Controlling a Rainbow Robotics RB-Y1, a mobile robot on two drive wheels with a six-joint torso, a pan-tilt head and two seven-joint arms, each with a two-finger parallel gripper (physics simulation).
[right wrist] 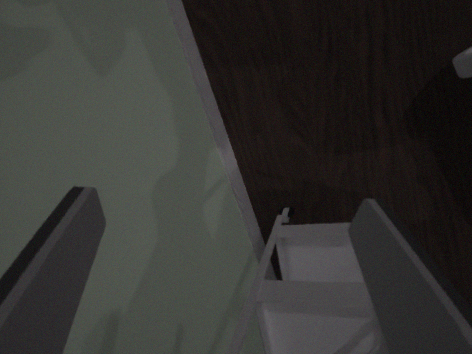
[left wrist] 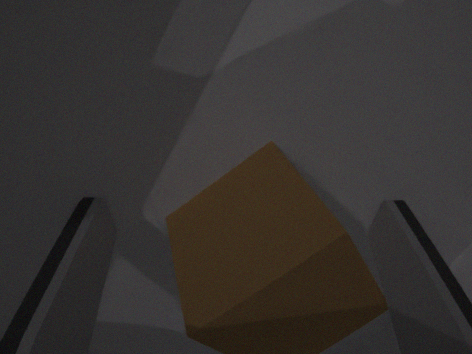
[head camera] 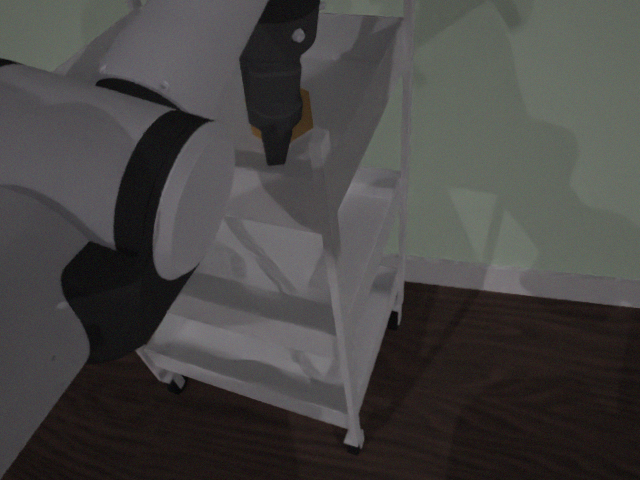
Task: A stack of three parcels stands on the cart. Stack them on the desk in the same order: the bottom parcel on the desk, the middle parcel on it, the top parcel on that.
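Places are measured from the robot's base along level axes (x ahead, y right, z down), in millimetres.
Pixels of known places: left gripper, between the fingertips: (left wrist: 245, 217) (head camera: 269, 127); right gripper, between the fingertips: (right wrist: 233, 210).
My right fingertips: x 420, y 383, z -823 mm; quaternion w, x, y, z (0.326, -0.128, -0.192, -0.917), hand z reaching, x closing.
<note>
Behind a point stands the place of what it marks.
One orange-brown parcel (head camera: 308, 109) @(y -58, x 562, z -691 mm) (left wrist: 255, 240) @(y -114, x 545, z -698 mm) rests on the top tray of the white cart (head camera: 338, 310) @(y -35, x 376, z -546 mm) (right wrist: 310, 296) @(y 30, x 584, z -443 mm). In the head view it is mostly hidden behind my left gripper (head camera: 276, 161) (left wrist: 242, 200) @(y -106, x 551, z -677 mm). That gripper points down over the tray and is open. In the left wrist view the parcel lies low in the middle, turned at an angle, between the two spread fingers, with gaps on both sides. My right gripper (right wrist: 233, 210) @(y 383, x 420, z -823 mm) is open and empty, apart from the cart. Two other parcels and the desk cannot be made out.
The cart has raised tray edges, thin corner posts and lower shelves. A green wall (head camera: 465, 129) @(y 196, x 807, z -465 mm) (right wrist: 100, 125) @(y 535, x 734, z -524 mm) with a pale baseboard (head camera: 516, 284) @(y 360, x 758, z -39 mm) stands behind it. Dark wooden floor (head camera: 516, 387) @(y 311, x 516, z 0 mm) (right wrist: 300, 100) @(y 382, x 473, z -1 mm) surrounds it. A pale piece (right wrist: 465, 63) shows at the right wrist view's edge.
</note>
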